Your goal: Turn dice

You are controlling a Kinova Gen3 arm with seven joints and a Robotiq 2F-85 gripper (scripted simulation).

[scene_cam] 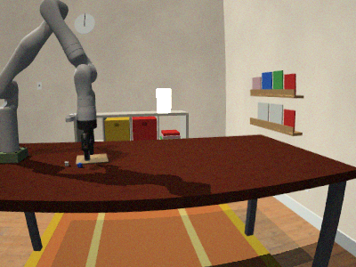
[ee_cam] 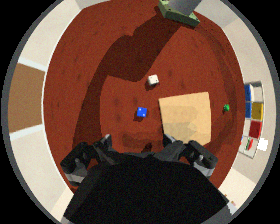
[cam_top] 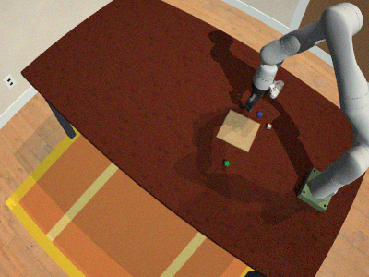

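The blue die lies 40 mm below my hand, 40 mm behind it and 10 mm to the left of it. The rest, counted from my hand: white die 110 mm behind, 40 mm below, 20 mm to the left; then green die 270 mm to the left, 70 mm behind, 40 mm below; then tan mat 120 mm to the left, 40 mm below, 20 mm behind.
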